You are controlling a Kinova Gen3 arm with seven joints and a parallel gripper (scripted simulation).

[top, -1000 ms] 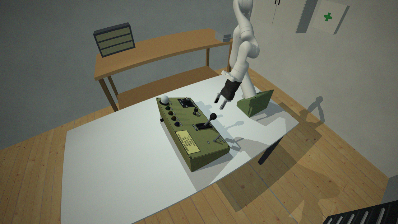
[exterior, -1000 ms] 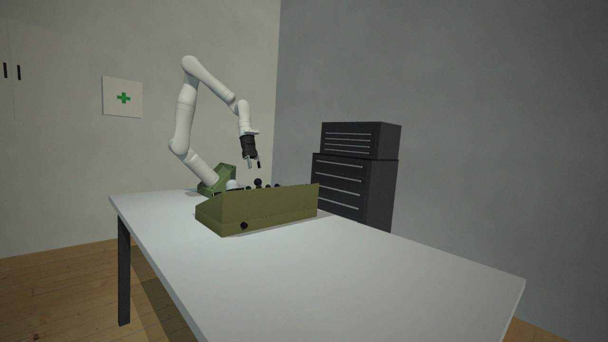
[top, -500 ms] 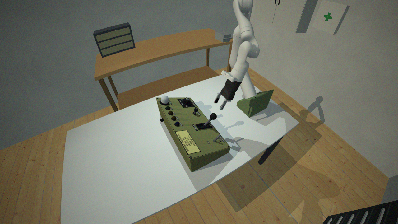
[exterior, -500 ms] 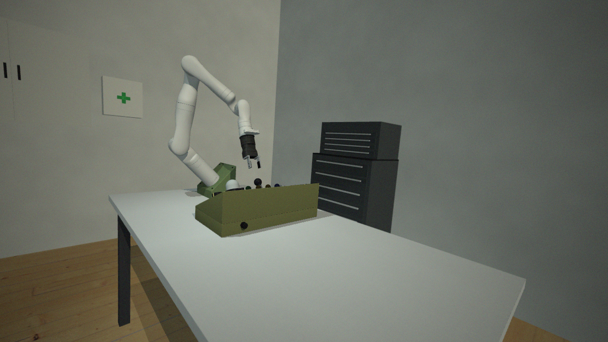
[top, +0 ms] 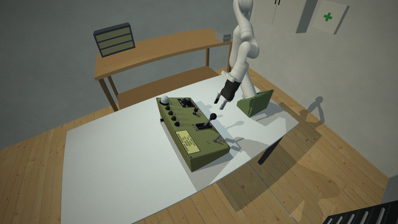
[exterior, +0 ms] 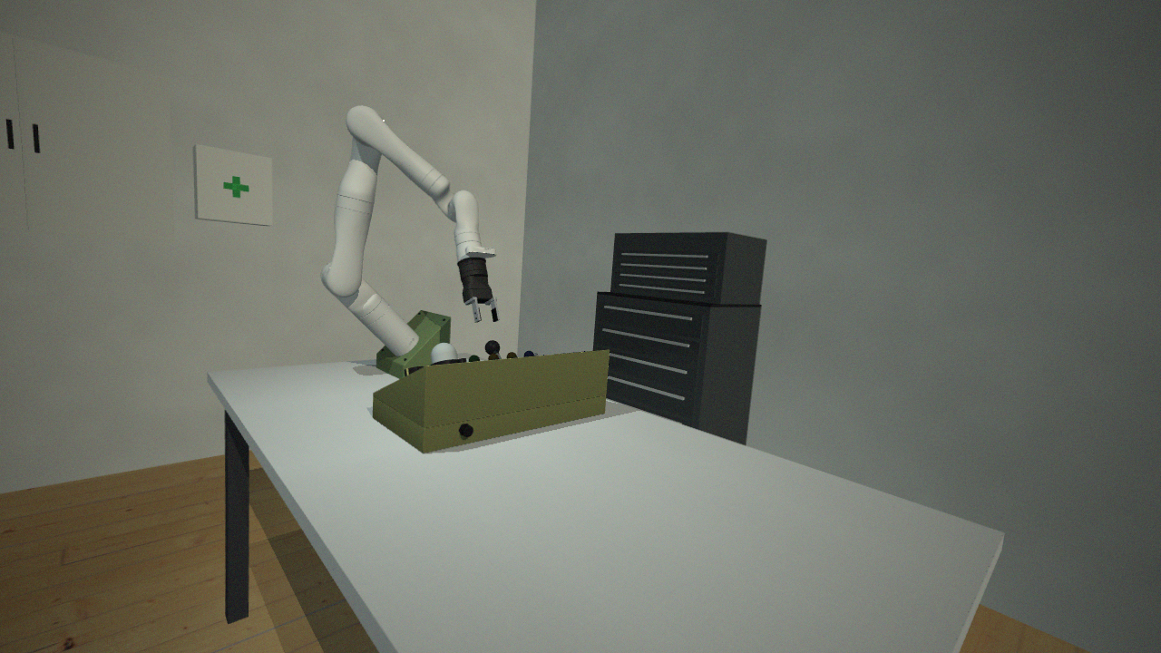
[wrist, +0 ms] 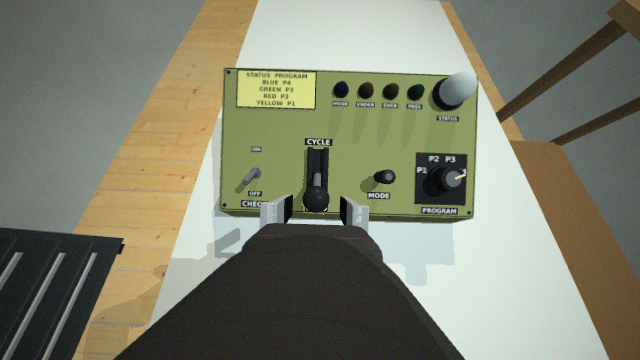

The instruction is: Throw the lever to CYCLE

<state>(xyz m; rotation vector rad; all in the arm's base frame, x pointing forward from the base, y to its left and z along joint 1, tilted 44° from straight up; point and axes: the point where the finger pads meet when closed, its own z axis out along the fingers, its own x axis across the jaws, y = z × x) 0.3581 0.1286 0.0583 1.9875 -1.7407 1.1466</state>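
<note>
Now: the lever 7 cm ahead of my hand and 11 cm below it. From my hand the other things lie so: check toggle 9 cm ahead, 12 cm to the left, 12 cm below; then olive console 12 cm ahead, 7 cm to the right, 14 cm below; then mode button 9 cm ahead, 12 cm to the right, 12 cm below.
</note>
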